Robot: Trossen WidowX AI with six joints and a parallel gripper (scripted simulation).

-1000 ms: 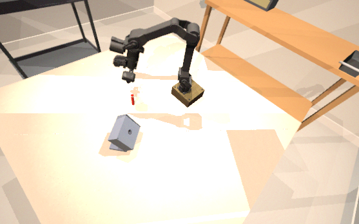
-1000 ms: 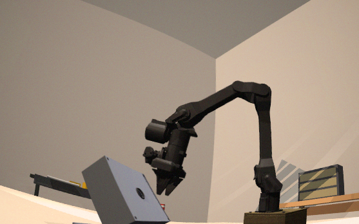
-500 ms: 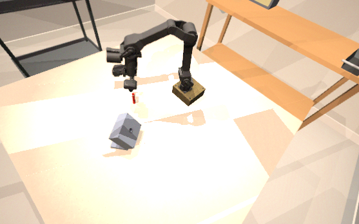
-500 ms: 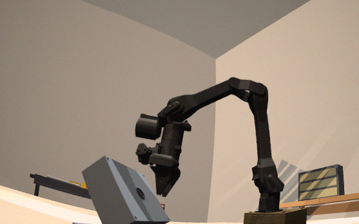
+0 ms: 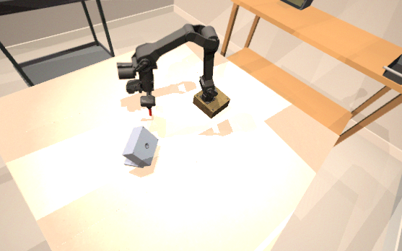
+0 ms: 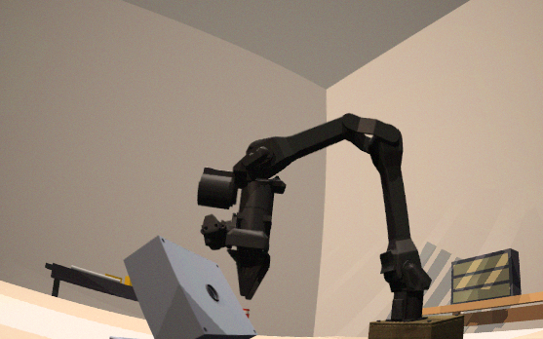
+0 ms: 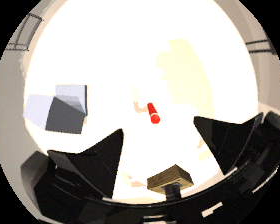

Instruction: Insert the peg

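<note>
The red peg lies 4 cm below my gripper tip. Round my gripper tip: grey sloped panel (18 cm to the left, 15 cm ahead, 3 cm below).
</note>
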